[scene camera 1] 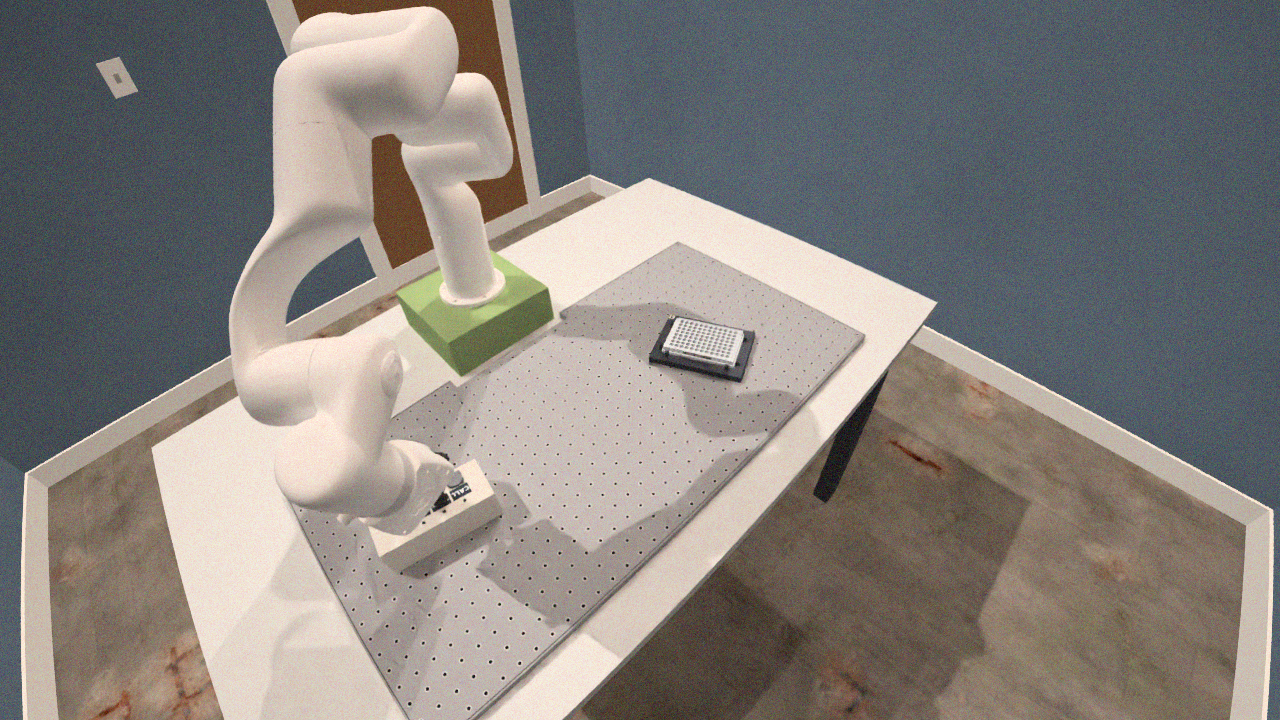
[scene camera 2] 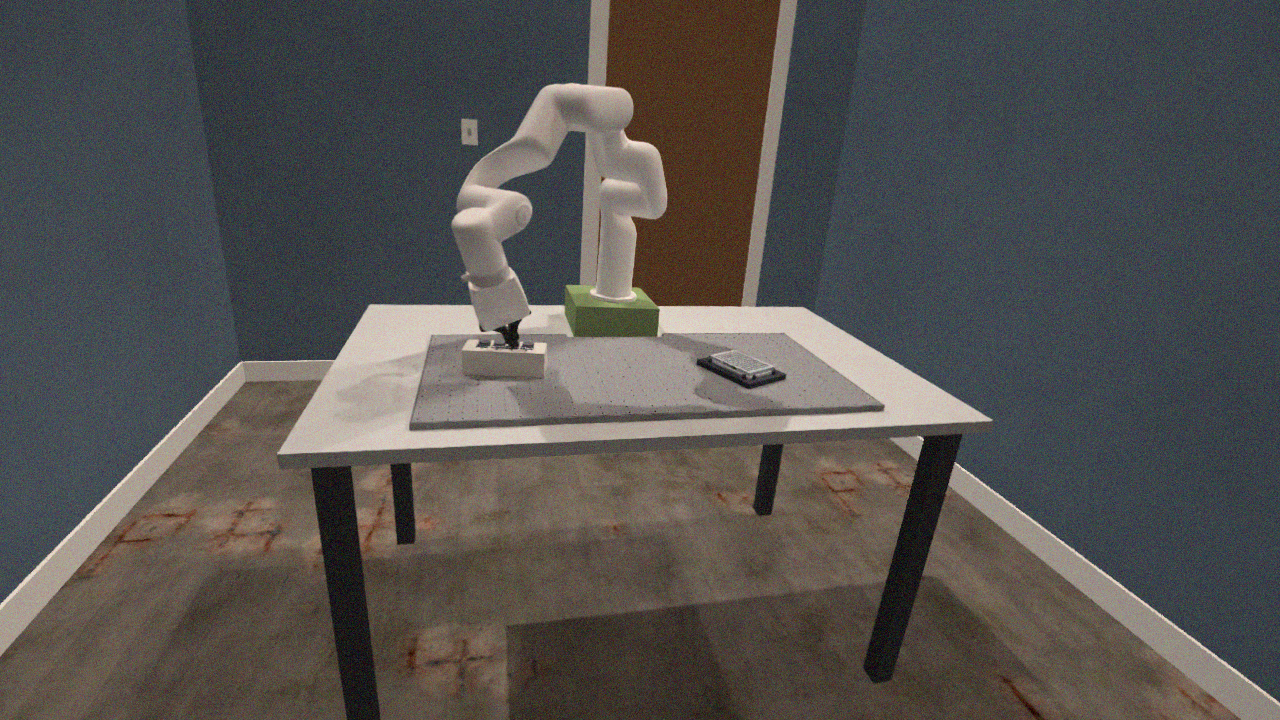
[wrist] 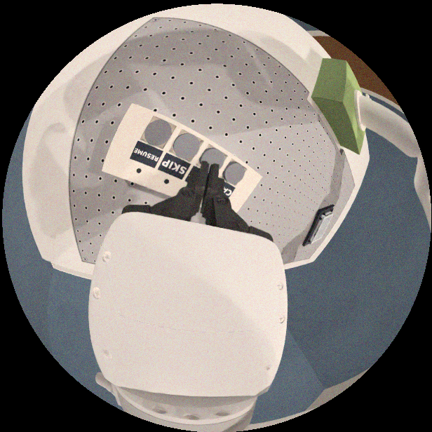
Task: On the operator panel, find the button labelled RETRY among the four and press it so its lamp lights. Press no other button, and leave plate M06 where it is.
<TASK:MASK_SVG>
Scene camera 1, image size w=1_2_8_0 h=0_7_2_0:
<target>white plate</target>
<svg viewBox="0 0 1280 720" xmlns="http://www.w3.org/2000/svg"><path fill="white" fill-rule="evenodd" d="M676 318L663 345L662 353L669 351L670 355L725 367L725 364L728 364L729 368L734 369L744 338L744 331L680 317Z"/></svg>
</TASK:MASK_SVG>
